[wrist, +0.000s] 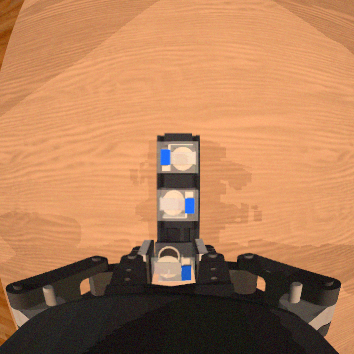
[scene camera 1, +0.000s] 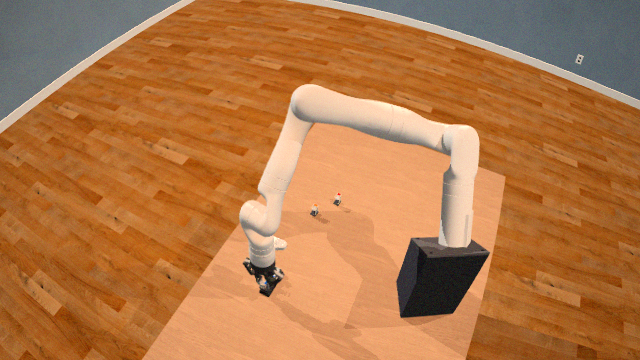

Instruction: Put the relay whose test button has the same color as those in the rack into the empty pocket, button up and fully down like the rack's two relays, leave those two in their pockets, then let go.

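Frame: origin at the arm's base, x ahead, y left, z up, level; millimetres.
Seen in the pictures: gripper, fingertip midpoint: [wrist: 173, 251] [scene camera 1: 264, 284]; arm's base, origin of the base link: [scene camera 1: 453, 243].
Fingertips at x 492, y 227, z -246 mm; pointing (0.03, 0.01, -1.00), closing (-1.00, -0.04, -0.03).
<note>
Pixels of each thing's top centre, then the offset from my fingertips to it. "spot": a spot on its surface instead. Level surfaces: height alone.
- narrow black rack, middle of its top: [wrist: 177, 201] [scene camera 1: 271, 279] dz -17, dx -2, dy -35 mm
- third relay, middle of its top: [wrist: 171, 273] [scene camera 1: 263, 281] dz +27, dx +0, dy +5 mm
- table, its level: dz -40 mm
- red top, surface spot: [scene camera 1: 338, 199] spot: dz -1, dx -53, dy -444 mm
A narrow black rack [wrist: 178, 180] holds two clear relays, a far one [wrist: 183, 158] and a nearer one [wrist: 174, 203], both upright with blue test buttons, in the wrist view. My gripper [wrist: 173, 251] [scene camera 1: 266, 284] is shut on a third relay [wrist: 169, 267], clear with a blue button facing up. This relay is at the near end of the rack, in line with the other two. Its lower part and the pocket under it are hidden, so I cannot tell how deep it sits.
Two loose relays stand on the table [scene camera 1: 320, 170] farther back: one with an orange top [scene camera 1: 314, 210] and one with a red top [scene camera 1: 338, 199]. The arm's black pedestal [scene camera 1: 435, 280] stands at the right.
</note>
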